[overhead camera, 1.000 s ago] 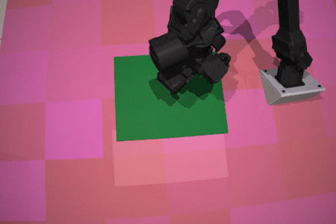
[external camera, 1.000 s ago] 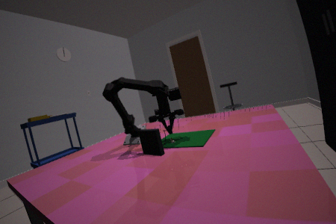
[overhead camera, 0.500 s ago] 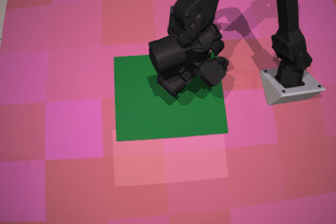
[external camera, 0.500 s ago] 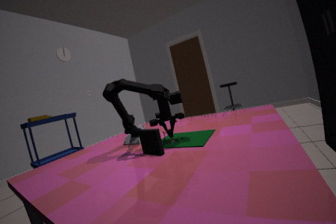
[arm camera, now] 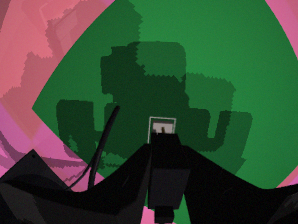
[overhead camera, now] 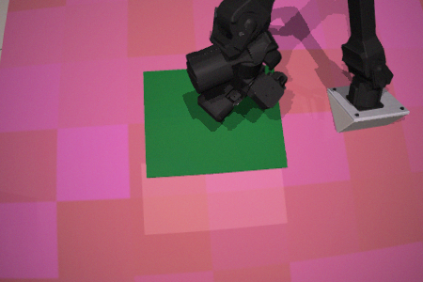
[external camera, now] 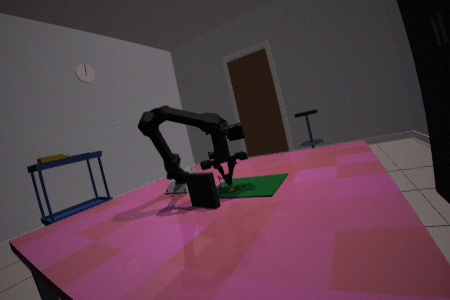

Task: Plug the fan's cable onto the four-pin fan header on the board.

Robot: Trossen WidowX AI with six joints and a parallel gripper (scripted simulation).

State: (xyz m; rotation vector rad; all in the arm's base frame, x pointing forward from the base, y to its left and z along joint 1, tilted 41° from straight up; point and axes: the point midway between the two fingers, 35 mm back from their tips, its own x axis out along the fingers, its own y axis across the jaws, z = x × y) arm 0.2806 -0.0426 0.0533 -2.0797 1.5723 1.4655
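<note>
Right now my gripper tip is 10 mm to the left of the black fan plug, 10 mm below it and 10 mm short of it. The rest, counted from my gripper tip: green board (50 mm below, 50 mm ahead, 40 mm to the left); then black fan (140 mm to the right, 30 mm behind, 20 mm above); then fan header (40 mm below, 10 mm to the right, 10 mm ahead).
</note>
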